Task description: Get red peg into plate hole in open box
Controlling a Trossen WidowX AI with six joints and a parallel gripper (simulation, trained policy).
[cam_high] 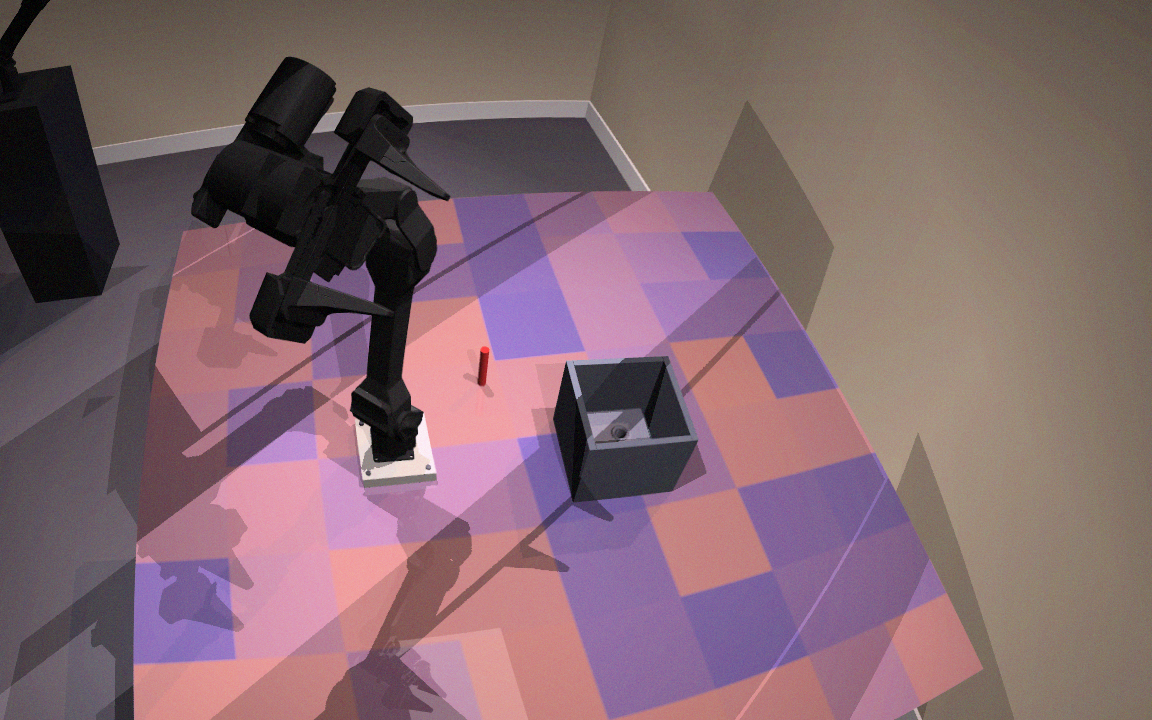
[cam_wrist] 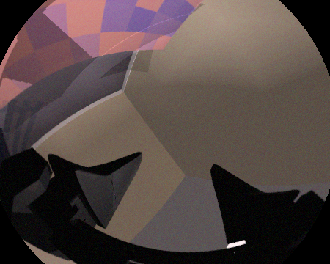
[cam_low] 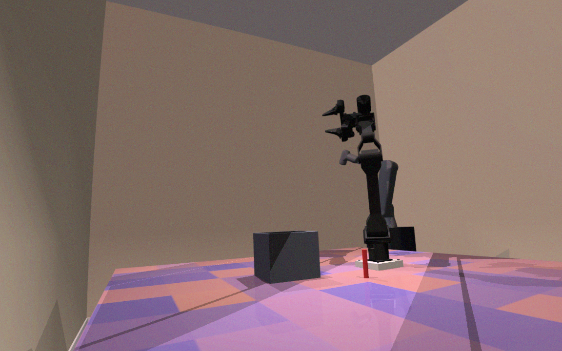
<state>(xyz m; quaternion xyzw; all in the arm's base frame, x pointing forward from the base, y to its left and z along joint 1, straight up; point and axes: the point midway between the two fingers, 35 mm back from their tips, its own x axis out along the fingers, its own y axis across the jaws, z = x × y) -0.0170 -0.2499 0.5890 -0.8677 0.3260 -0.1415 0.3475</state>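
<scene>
Right now the red peg is 15 cm ahead of my gripper tip, 40 cm to the left of it and 57 cm below it. The rest, counted from my gripper tip: plate (33 cm ahead, 23 cm to the left, 57 cm below).
</scene>
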